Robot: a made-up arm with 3 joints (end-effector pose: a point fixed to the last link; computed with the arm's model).
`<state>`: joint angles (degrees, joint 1 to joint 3).
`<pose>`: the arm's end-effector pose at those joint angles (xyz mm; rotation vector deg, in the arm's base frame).
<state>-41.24 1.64 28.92</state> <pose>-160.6 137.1 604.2 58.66 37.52 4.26</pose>
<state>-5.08 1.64 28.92</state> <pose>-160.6 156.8 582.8 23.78 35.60 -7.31</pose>
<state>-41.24 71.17 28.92</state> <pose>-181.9 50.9 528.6 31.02 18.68 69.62</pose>
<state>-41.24 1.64 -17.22</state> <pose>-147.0 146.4 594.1 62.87 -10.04 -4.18</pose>
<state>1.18 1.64 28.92</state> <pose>-160.6 158.6 578.0 17.73 35.03 -9.21</pose>
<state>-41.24 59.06 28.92</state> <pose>-188.6 66.3 542.1 36.76 22.54 58.81</pose>
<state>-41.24 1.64 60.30</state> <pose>-161.9 128.4 614.1 51.69 69.39 10.07</pose>
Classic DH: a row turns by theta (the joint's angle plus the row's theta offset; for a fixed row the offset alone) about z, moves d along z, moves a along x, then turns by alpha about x. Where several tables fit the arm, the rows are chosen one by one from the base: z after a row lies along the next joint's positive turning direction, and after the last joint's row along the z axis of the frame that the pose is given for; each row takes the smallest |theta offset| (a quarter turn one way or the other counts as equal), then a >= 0, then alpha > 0; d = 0 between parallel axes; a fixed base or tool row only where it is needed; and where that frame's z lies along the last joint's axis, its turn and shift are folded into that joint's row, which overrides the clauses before.
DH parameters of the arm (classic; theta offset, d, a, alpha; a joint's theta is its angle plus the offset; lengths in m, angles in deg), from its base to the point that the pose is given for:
base (fixed): 90 0.5634 0.1142 -90
joint 1: 0 0.0886 -0.0286 90
joint 2: 90 0.0246 0.047 90
joint 3: 5.6 0.0668 0.0137 -111.27
tool (fixed): 175.81 -0.0219 0 0

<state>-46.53 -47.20 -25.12</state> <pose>-69.8 155.7 608.3 55.82 -6.08 -55.58</pose>
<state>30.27 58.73 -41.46</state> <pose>-176.4 89.0 578.2 10.45 -4.29 60.88</pose>
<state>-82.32 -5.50 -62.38</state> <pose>-118.7 118.9 612.6 93.56 -49.17 -40.39</pose>
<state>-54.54 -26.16 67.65</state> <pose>-118.9 128.6 638.5 77.06 86.03 -3.71</pose>
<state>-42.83 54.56 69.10</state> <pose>-190.3 61.0 558.3 15.24 58.11 53.73</pose>
